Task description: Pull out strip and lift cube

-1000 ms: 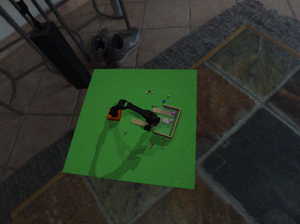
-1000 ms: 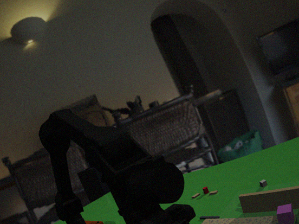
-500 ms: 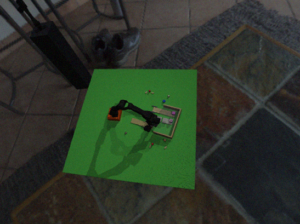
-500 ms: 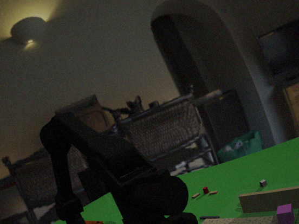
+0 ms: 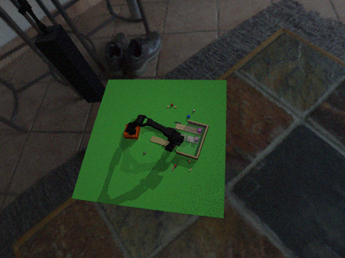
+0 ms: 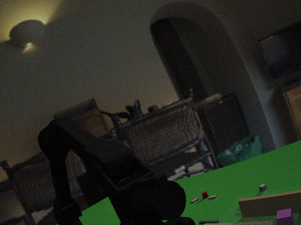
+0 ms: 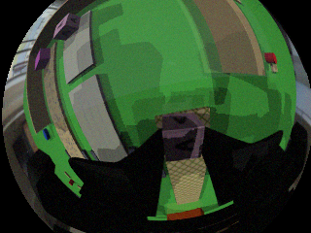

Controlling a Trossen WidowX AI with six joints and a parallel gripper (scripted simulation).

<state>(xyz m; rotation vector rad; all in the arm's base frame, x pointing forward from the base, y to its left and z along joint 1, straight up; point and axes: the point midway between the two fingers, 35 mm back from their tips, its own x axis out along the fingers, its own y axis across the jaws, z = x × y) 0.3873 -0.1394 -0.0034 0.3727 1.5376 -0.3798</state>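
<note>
Now: the tan cross-hatched strip 10 cm behind my gripper tip, 3 cm to the left of it and 1 cm below it.
</note>
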